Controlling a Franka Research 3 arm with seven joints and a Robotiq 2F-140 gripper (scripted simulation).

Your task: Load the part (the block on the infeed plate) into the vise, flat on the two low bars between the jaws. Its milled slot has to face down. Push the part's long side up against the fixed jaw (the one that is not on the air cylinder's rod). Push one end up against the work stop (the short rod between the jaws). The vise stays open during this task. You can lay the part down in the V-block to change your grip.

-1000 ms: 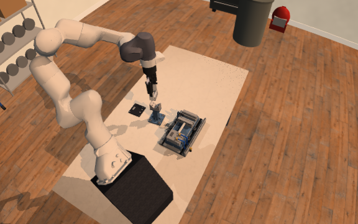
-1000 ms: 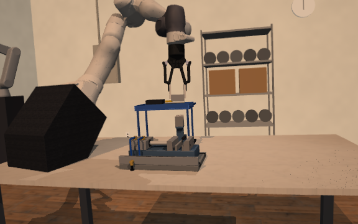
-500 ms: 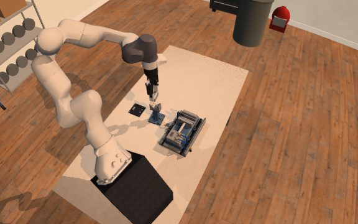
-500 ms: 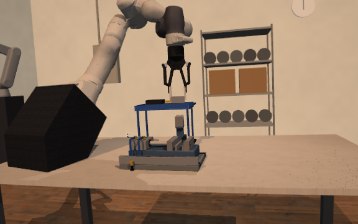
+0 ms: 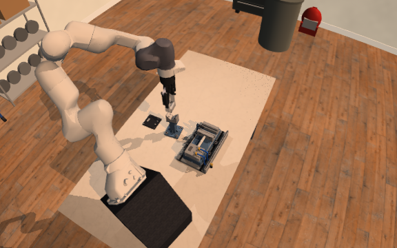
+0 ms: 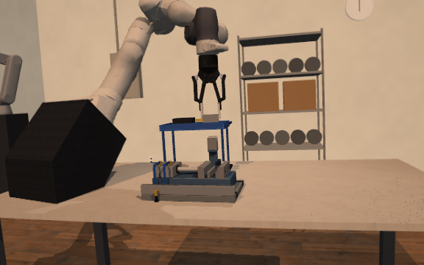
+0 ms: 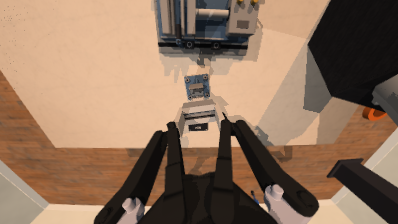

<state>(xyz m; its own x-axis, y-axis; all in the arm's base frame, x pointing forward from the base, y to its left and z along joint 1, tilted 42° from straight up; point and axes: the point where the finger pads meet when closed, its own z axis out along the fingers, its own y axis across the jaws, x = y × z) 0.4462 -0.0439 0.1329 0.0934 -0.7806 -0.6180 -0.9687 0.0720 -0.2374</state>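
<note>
Now: the part 20 mm below my hand. From my hand the other things lie so: vise: 30 mm behind, 210 mm to the right, 220 mm below; then dark infeed plate: 10 mm ahead, 160 mm to the left, 260 mm below.
</note>
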